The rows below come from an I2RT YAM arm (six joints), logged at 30 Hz.
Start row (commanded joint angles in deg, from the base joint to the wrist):
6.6, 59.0, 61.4, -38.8, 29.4, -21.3
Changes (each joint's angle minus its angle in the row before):
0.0, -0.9, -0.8, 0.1, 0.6, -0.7
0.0, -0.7, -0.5, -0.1, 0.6, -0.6
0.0, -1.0, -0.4, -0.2, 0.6, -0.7
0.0, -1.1, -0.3, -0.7, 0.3, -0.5
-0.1, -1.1, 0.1, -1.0, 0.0, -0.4
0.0, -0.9, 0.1, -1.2, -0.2, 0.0
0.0, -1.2, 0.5, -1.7, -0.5, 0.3
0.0, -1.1, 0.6, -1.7, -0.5, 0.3
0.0, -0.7, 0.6, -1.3, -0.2, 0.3
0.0, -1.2, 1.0, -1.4, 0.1, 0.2
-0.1, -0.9, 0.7, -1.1, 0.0, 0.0
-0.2, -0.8, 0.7, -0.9, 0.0, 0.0
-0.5, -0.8, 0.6, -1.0, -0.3, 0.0
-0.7, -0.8, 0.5, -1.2, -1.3, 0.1
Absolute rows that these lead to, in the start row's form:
6.6, 58.1, 60.6, -38.7, 30.0, -22.0
6.6, 57.4, 60.1, -38.8, 30.6, -22.6
6.6, 56.4, 59.7, -39.0, 31.2, -23.3
6.6, 55.3, 59.4, -39.7, 31.5, -23.8
6.5, 54.2, 59.5, -40.7, 31.5, -24.2
6.5, 53.3, 59.6, -41.9, 31.3, -24.2
6.5, 52.1, 60.1, -43.6, 30.8, -23.9
6.5, 51.0, 60.7, -45.3, 30.3, -23.6
6.5, 50.3, 61.3, -46.6, 30.1, -23.3
6.5, 49.1, 62.3, -48.0, 30.2, -23.1
6.4, 48.2, 63.0, -49.1, 30.2, -23.1
6.2, 47.4, 63.7, -50.0, 30.2, -23.1
5.7, 46.6, 64.3, -51.0, 29.9, -23.1
5.0, 45.8, 64.8, -52.2, 28.6, -23.0

